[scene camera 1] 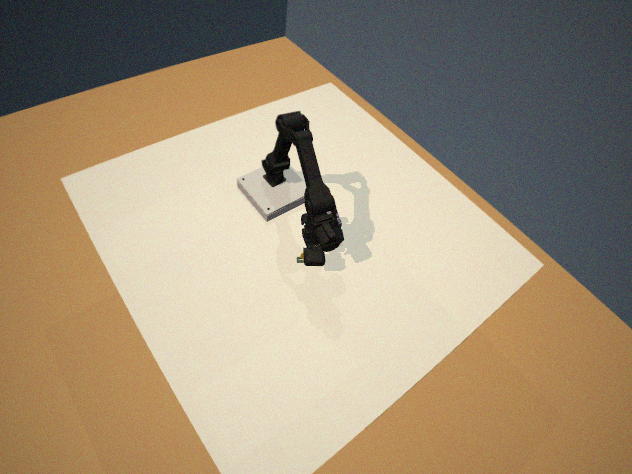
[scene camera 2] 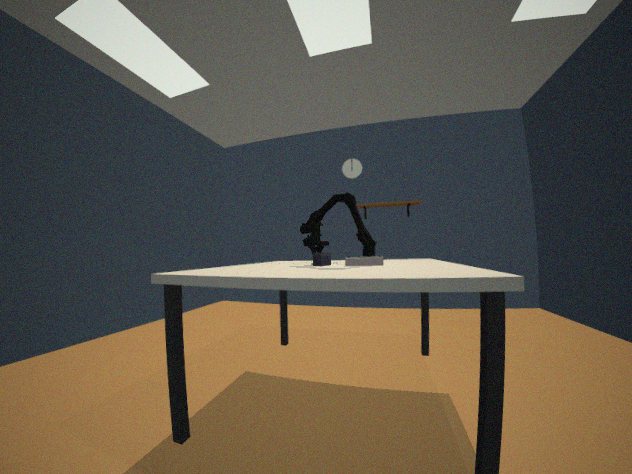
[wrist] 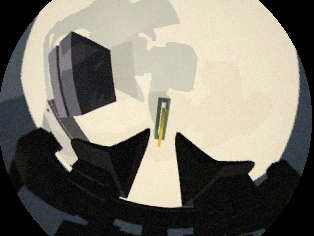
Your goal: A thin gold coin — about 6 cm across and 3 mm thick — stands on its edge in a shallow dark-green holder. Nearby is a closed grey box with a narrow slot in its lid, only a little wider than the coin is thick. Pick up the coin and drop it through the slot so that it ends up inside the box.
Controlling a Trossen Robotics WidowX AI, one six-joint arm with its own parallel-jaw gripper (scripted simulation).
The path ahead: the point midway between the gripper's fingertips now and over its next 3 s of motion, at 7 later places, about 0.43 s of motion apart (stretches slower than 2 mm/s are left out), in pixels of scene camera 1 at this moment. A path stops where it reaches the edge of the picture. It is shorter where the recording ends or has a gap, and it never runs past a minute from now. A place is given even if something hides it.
My gripper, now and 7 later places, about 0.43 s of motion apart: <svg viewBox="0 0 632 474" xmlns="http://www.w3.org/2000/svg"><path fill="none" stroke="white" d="M309 253L308 256L308 258L308 258L309 254L310 248L311 243L310 243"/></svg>
